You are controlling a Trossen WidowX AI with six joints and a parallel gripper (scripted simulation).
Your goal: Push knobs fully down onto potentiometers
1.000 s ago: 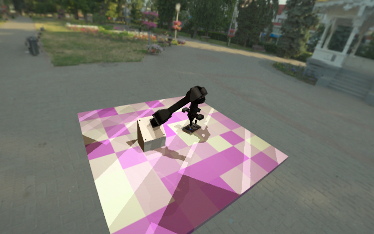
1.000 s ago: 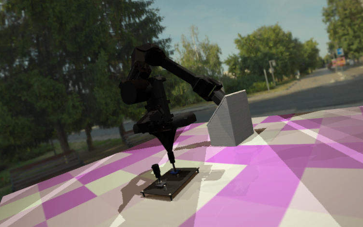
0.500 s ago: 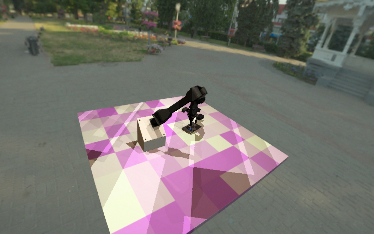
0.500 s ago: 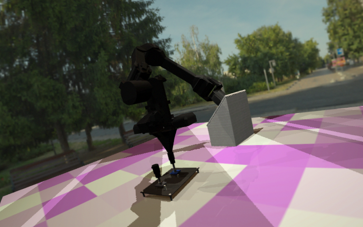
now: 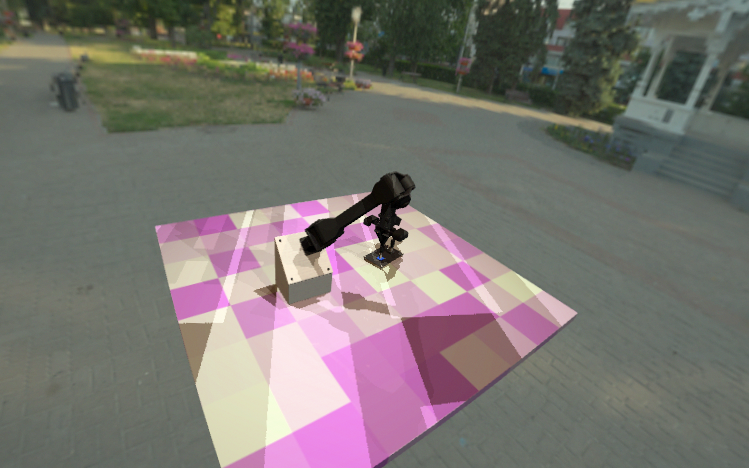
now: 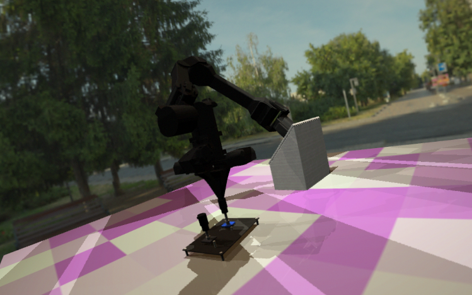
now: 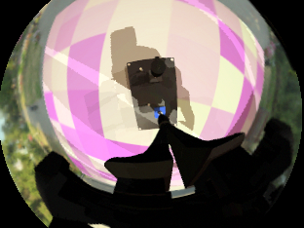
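Now: the grey potentiometer 8 cm ahead of my gripper tip, 2 cm to the left of it and 3 cm below it.
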